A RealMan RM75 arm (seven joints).
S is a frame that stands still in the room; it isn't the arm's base.
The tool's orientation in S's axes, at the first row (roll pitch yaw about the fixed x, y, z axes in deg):
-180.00, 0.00, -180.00
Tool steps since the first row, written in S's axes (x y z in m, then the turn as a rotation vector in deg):
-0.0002, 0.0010, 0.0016, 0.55, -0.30, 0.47
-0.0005, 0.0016, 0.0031, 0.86, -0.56, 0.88
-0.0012, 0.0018, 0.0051, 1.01, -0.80, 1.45
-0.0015, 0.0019, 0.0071, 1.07, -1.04, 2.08
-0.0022, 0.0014, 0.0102, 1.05, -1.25, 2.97
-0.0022, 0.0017, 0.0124, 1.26, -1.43, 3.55
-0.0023, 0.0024, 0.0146, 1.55, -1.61, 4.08
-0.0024, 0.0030, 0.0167, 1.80, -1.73, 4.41
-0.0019, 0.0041, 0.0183, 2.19, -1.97, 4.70
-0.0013, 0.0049, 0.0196, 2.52, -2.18, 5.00
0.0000, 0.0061, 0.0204, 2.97, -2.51, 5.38
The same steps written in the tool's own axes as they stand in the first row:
0.0002, 0.0010, -0.0016, -0.55, -0.30, -0.47
0.0005, 0.0016, -0.0031, -0.86, -0.56, -0.88
0.0012, 0.0018, -0.0051, -1.01, -0.80, -1.45
0.0015, 0.0019, -0.0071, -1.07, -1.04, -2.08
0.0022, 0.0014, -0.0102, -1.05, -1.25, -2.97
0.0022, 0.0017, -0.0124, -1.26, -1.43, -3.55
0.0023, 0.0024, -0.0146, -1.55, -1.61, -4.08
0.0024, 0.0030, -0.0167, -1.80, -1.73, -4.41
0.0019, 0.0041, -0.0183, -2.19, -1.97, -4.70
0.0013, 0.0049, -0.0196, -2.52, -2.18, -5.00
0.0000, 0.0061, -0.0204, -2.97, -2.51, -5.38

